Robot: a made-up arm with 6 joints.
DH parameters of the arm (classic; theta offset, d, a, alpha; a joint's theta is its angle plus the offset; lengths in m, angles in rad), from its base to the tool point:
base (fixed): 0 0.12 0 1.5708
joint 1: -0.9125 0 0.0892 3.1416
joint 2: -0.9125 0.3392 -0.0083 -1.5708
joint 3: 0 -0.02 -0.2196 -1.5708
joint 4: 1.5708 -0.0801 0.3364 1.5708
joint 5: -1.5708 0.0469 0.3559 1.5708
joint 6: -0.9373 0 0.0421 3.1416
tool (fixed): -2.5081 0.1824 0 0
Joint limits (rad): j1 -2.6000..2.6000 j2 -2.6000..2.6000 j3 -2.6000..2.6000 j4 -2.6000..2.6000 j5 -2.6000..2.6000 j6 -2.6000..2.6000
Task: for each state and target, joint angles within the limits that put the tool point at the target. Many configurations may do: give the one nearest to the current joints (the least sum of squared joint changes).
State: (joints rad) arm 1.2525 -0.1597 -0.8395 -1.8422 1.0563 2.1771
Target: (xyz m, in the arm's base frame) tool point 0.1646 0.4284 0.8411
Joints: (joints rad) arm 2.0426 -0.7811 -0.6847 -2.5519 1.2779 2.0782
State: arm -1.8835 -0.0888 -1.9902 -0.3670 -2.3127 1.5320
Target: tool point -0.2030 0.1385 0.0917
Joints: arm -2.0628 0.0063 -2.0321 -0.5829 -2.1409 1.4740
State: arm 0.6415 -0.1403 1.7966 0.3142 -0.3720 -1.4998
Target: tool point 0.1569 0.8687 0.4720
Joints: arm 0.4847 -0.1043 1.2201 0.6600 -0.5664 -1.4757
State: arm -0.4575 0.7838 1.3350 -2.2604 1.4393 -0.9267
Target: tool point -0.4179 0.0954 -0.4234
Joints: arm -0.7317 0.2396 2.0377 -2.5896 0.7089 -0.1985
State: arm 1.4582 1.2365 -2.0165 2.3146 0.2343 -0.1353
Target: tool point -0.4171 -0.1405 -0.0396
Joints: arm 1.2759 1.4554 -1.6725 2.5488 -0.3832 -0.1562
